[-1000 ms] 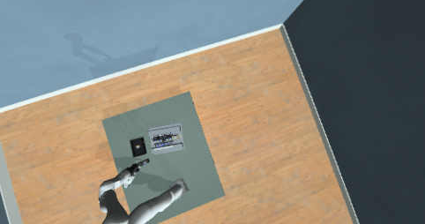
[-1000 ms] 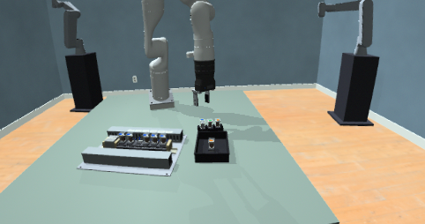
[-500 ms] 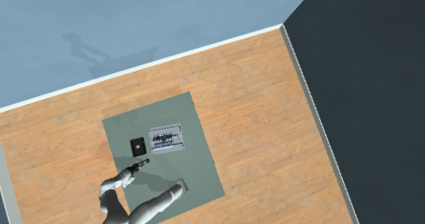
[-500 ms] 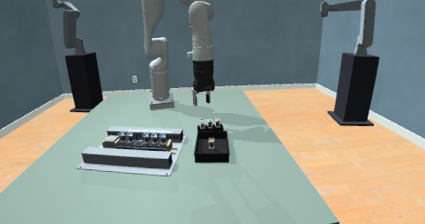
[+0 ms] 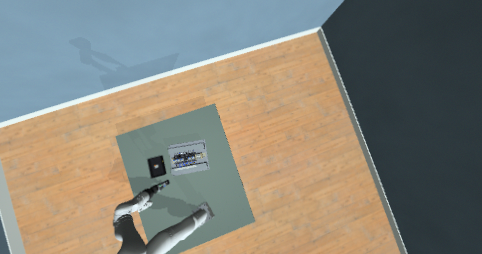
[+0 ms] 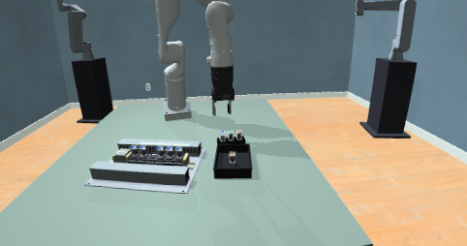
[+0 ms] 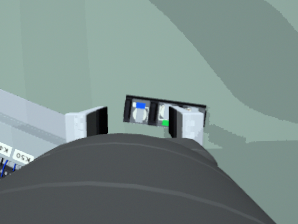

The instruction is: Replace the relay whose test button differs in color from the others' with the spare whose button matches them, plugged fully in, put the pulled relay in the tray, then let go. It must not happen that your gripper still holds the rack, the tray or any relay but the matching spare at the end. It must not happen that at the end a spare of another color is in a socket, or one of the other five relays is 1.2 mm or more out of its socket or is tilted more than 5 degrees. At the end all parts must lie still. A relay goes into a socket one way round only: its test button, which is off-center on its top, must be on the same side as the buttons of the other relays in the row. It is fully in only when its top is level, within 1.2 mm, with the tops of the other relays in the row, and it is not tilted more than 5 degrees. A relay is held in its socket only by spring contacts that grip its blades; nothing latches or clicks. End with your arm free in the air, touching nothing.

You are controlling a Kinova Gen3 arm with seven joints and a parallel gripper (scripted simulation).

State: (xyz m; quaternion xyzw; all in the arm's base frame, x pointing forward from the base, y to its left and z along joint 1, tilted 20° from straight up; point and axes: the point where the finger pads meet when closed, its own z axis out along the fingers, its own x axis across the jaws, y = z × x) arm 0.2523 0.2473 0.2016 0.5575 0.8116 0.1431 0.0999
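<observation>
Now: hand 10 mm past the small black stand, 30 mm to the right of it and 130 mm above it. Also, from my hand: black tray: 150 mm ahead, 60 mm to the left, 120 mm below.
</observation>
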